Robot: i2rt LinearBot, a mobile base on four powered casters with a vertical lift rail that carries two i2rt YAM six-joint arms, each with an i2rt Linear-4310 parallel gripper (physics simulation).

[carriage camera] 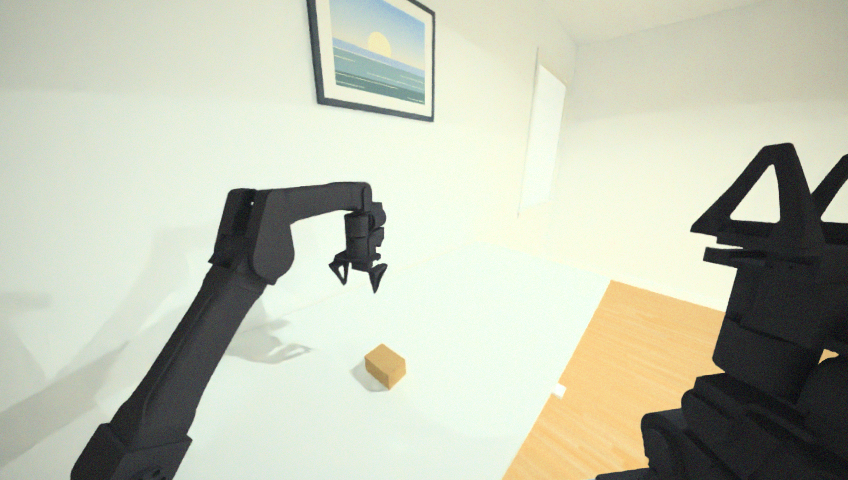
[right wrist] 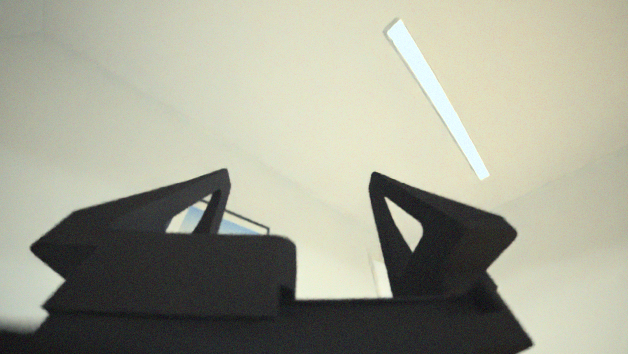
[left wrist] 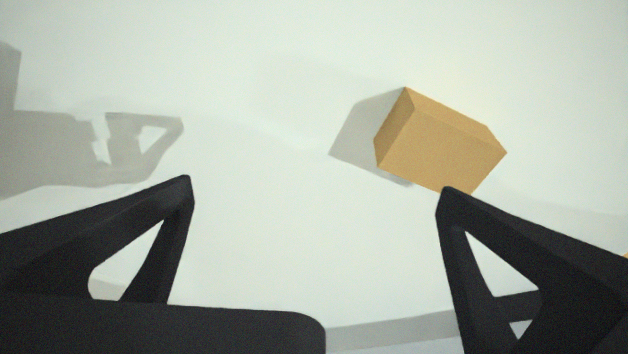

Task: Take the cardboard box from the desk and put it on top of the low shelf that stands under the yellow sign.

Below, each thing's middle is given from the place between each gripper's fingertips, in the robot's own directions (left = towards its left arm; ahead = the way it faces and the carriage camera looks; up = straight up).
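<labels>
Counting from my right hand, I find the brown cardboard box [carriage camera: 384, 364] 51 cm below, 28 cm ahead and 41 cm to the left. The framed sunset picture [carriage camera: 385, 64] is 40 cm above that same right hand, 43 cm to the left of it and 87 cm ahead of it.
My left hand is 170 mm above the brown cardboard box, 70 mm to the left of it and 100 mm past it. The framed sunset picture is 740 mm above my left hand, 490 mm ahead of it and 40 mm to the right of it.
</labels>
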